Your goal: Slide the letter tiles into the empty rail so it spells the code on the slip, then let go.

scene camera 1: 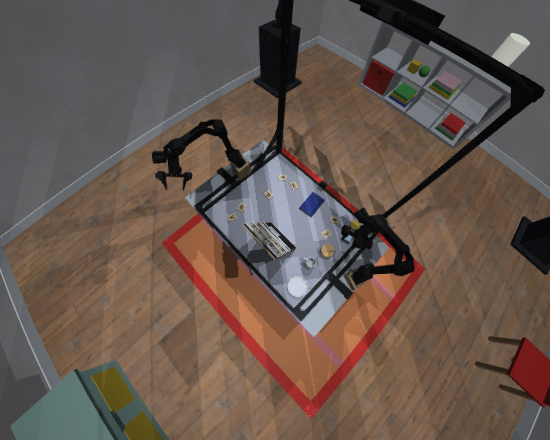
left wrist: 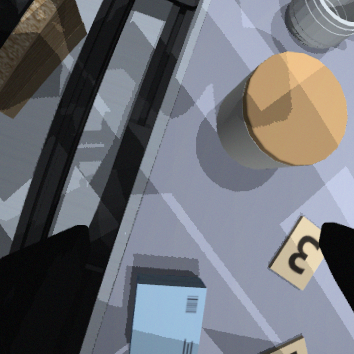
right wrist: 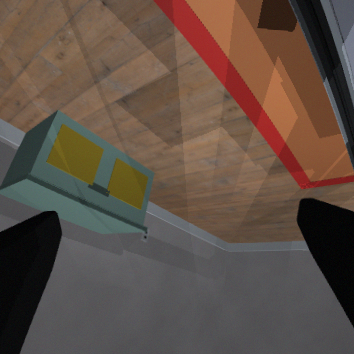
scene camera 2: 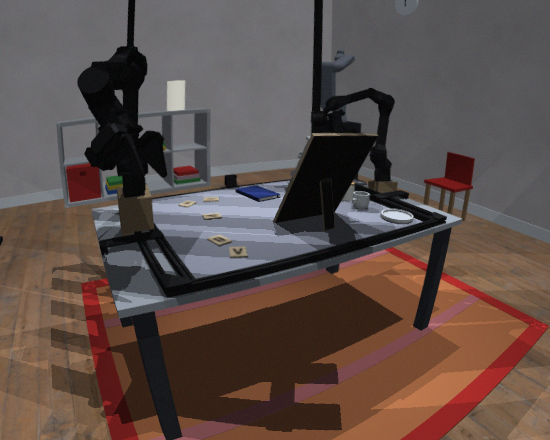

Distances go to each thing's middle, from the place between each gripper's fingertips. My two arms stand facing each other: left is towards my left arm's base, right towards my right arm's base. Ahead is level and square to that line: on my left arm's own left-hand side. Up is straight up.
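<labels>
The tan-topped cylinder (left wrist: pixel 285 112) is 23 cm below my right hand, 44 cm behind it and 83 cm to the left of it. The leaning board (scene camera 2: pixel 330 162), for its part, is 12 cm below my right hand, 56 cm to the left of it and 23 cm behind it.
My left hand is 100 mm above the tan-topped cylinder, 60 mm to the left of it and 90 mm short of it. The leaning board is 20 mm above my left hand, 300 mm ahead of it and 330 mm to the right of it.
</labels>
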